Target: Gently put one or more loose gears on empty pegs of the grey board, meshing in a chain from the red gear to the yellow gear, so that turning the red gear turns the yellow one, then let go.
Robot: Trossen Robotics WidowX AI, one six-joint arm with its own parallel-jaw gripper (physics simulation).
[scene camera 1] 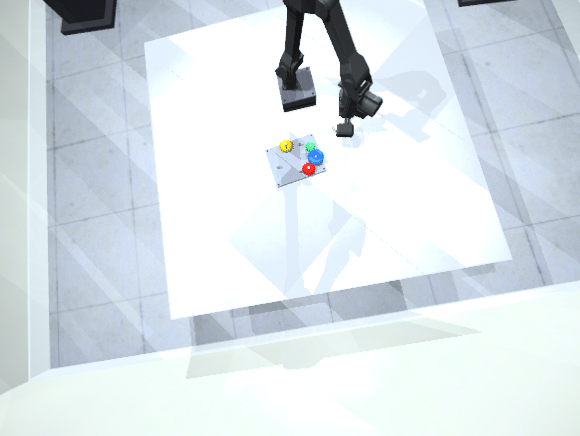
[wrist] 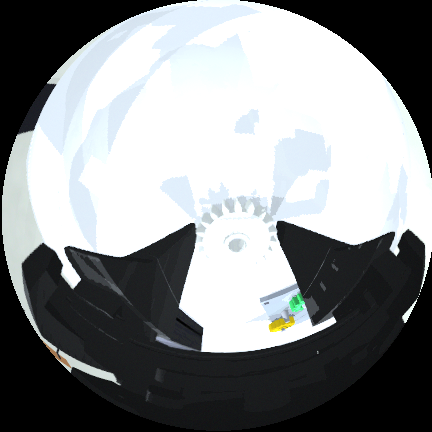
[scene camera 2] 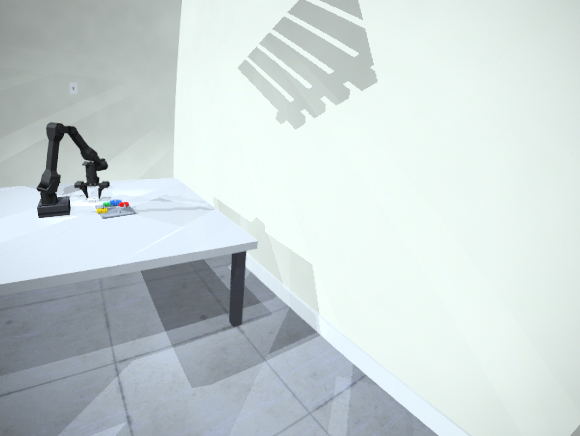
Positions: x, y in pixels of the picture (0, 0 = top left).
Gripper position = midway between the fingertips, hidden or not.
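Labels:
What my gripper [wrist: 236, 227] is holding is a white gear [wrist: 254, 227], and I see that the gear touches nothing else.

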